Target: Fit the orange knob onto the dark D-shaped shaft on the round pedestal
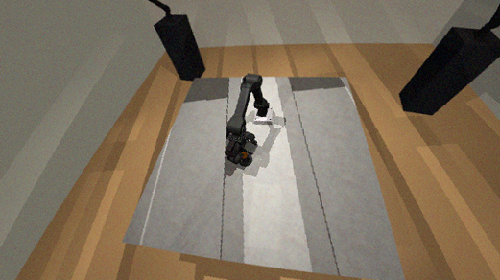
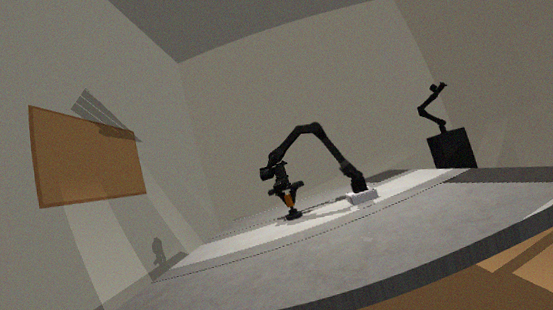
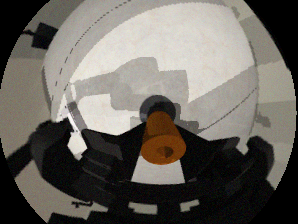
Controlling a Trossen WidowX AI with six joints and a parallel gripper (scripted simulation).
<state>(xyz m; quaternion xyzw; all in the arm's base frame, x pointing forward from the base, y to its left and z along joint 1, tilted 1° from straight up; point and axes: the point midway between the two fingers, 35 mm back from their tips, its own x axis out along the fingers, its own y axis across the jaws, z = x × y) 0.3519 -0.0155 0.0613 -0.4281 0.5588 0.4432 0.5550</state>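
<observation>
Now: gripper tip 20 mm below the orange knob. The rest, counted from my gripper tip: dark round pedestal 40 mm below.
</observation>
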